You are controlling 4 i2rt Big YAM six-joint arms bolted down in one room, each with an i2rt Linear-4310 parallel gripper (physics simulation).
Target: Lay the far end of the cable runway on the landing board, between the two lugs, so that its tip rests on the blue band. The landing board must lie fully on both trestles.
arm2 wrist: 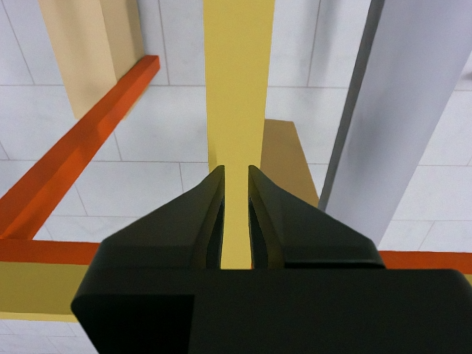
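Arm2's gripper [236,172] is at the lower middle of the view, its dark fingertips close together with a narrow gap and nothing seen held between them. A long flat yellow bar [237,90] runs from the top edge down behind the fingertips. It is wider than the gap. The fingers hide part of its lower end. Whether it is the cable runway or another part, I cannot tell. The landing board cannot be made out for sure; the lugs and the blue band do not show. Arms 1, 3 and 4 cannot be made out.
An orange beam [82,135] slants at the left, joining an orange strip [425,261] along an olive-yellow beam [40,285] across the bottom. A pale wooden block [80,45] stands at upper left. A brown panel [285,155] shows behind the bar. A large grey body [400,100] fills the right.
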